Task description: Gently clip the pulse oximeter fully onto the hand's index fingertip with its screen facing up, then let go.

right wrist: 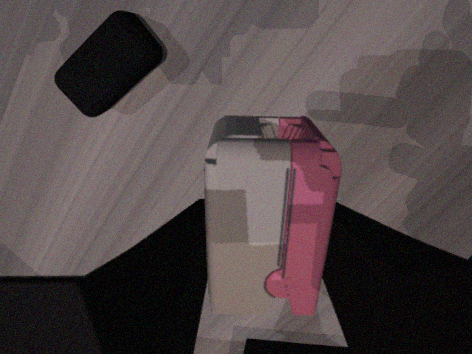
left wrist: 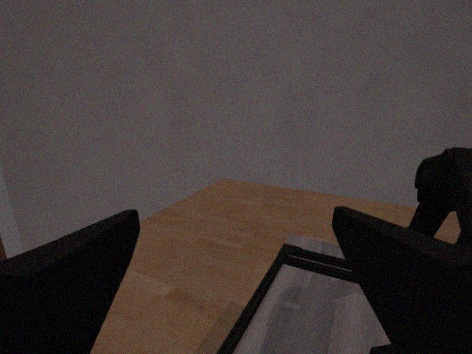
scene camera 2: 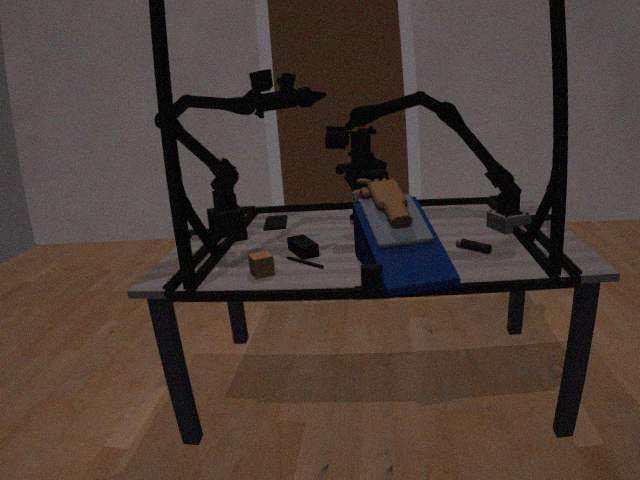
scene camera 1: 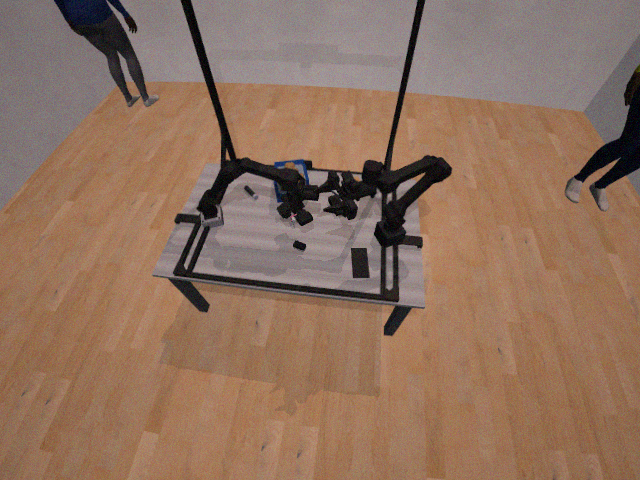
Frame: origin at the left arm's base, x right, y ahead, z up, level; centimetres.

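Seen in the pictures: left gripper, fingertip midpoint: [left wrist: 237, 218] [scene camera 2: 320, 94] [scene camera 1: 318, 200]; right gripper, fingertip midpoint: [right wrist: 259, 208]; left arm's base, link origin: [scene camera 2: 225, 209] [scene camera 1: 391, 227]; right arm's base, link origin: [scene camera 2: 508, 212] [scene camera 1: 210, 213].
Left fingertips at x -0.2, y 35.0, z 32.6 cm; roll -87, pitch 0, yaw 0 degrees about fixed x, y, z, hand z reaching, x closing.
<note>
Offsets run from my left fingertips to a thing's top centre. "spot": to the spot under its first point.
The pulse oximeter @(dx +19.5, dy +3.0, dz -29.2 cm) [right wrist: 250, 215] [scene camera 1: 293, 219], white with a pink half, is held upright between the fingers of my right gripper [right wrist: 259, 208], above the table. Its screen cannot be made out. In scene camera 2 the right fingers are largely hidden behind the hand and its support. The tan hand @(spot: dx +46.2, dy -3.8, dz -25.9 cm) [scene camera 2: 387, 198] [scene camera 1: 291, 166] lies palm down on a grey pad on a sloped blue support [scene camera 2: 413, 268] [scene camera 1: 281, 196]. The oximeter is apart from the index fingertip, which cannot be made out clearly. My left gripper [scene camera 2: 321, 95] [left wrist: 237, 218] is open and empty, high over the table.
A black rounded block @(dx +11.1, dy +5.6, dz -38.8 cm) [right wrist: 110, 62] [scene camera 1: 299, 245] lies near the oximeter. A black box @(dx +27.4, dy -20.2, dz -38.5 cm) [scene camera 2: 302, 246], a pen @(dx +35.3, dy -23.3, dz -41.1 cm) [scene camera 2: 305, 261], a wooden cube @(dx +36.8, dy -34.9, dz -37.0 cm) [scene camera 2: 261, 264], a flat dark slab @(dx -6.6, dy -16.9, dz -41.2 cm) [scene camera 2: 275, 222] [scene camera 1: 360, 262] and a dark cylinder @(dx +53.1, dy +18.4, dz -39.3 cm) [scene camera 2: 473, 245] [scene camera 1: 250, 192] lie on the table.
</note>
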